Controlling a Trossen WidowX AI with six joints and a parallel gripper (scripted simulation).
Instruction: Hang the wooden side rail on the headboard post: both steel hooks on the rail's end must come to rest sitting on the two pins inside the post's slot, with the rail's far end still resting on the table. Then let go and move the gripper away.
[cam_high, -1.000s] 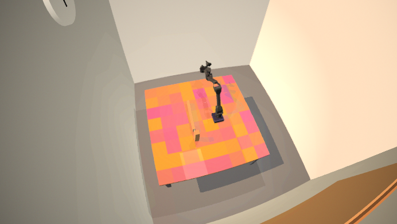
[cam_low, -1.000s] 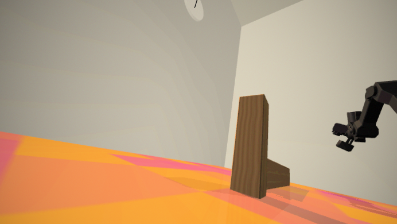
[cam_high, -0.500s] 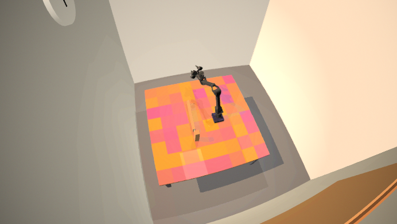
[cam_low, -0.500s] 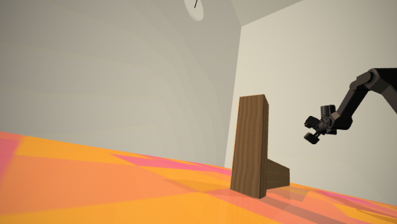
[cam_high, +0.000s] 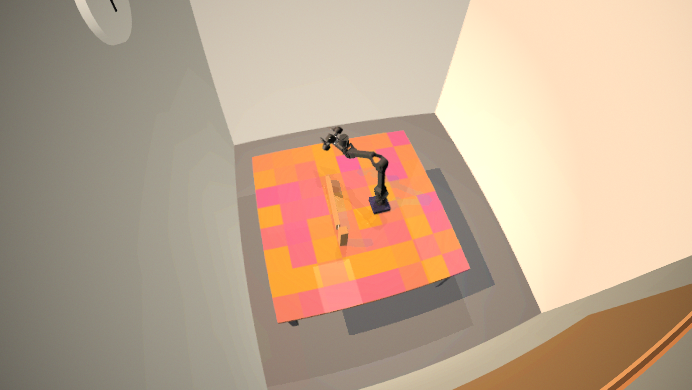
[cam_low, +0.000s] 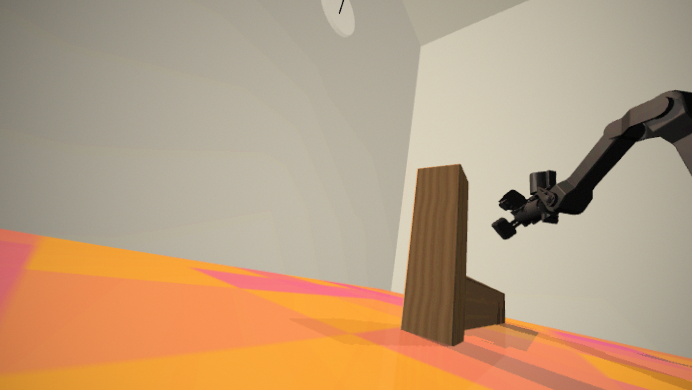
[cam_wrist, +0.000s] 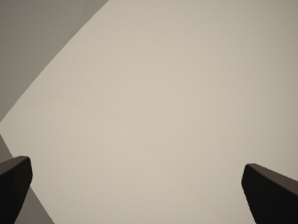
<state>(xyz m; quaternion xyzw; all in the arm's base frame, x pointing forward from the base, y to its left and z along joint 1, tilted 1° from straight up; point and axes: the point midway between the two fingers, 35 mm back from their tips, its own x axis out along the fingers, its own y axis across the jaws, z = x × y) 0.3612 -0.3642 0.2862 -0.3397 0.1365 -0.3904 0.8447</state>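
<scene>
Right now my gripper tip is 10 cm past the wooden headboard post, 67 cm to the right of it and 24 cm above it.
</scene>
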